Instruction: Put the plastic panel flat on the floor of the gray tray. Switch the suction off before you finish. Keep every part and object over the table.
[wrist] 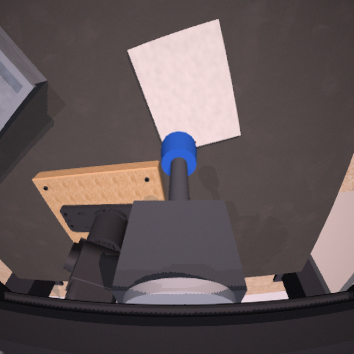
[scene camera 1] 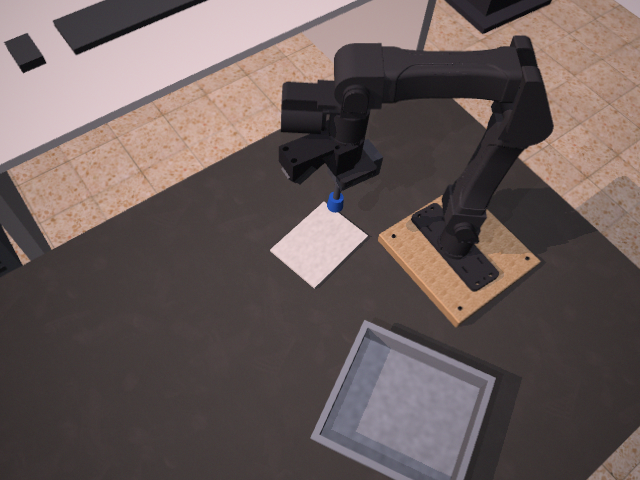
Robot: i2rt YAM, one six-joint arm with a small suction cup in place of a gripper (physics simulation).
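Where they show: hand, tool point: [wrist: 178, 147] [scene camera 1: 335, 205]; arm's base, link origin: [wrist: 112, 216] [scene camera 1: 453, 246].
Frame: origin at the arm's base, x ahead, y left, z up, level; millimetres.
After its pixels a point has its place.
The plastic panel [scene camera 1: 319, 245] {z -13, x 221, y -149 mm} [wrist: 187, 87] {z -13, x 227, y -153 mm} is a thin white rectangle lying flat on the dark table, left of the arm's base. My gripper, a blue suction cup [scene camera 1: 335, 203] [wrist: 179, 150], shows over the panel's edge farthest from the tray in the scene view, and overlaps the panel's near edge in the wrist view. It is above the table and carries nothing; its exact height over the panel is hard to tell. The gray tray [scene camera 1: 338, 379] {z 31, x 352, y 104 mm} [wrist: 37, 82] {z 3, x 254, y 52 mm} stands open at the front, with its floor bare. In the wrist view, part of it shows at the left edge.
The arm's base stands on a wooden board [scene camera 1: 423, 273] {z 5, x 91, y 16 mm} [wrist: 100, 182] {z 4, x 85, y 0 mm} between the panel and the right side of the table. The tray's raised walls stand below this board in the scene view. A white table [scene camera 1: 155, 67] with dark objects stands beyond a floor gap.
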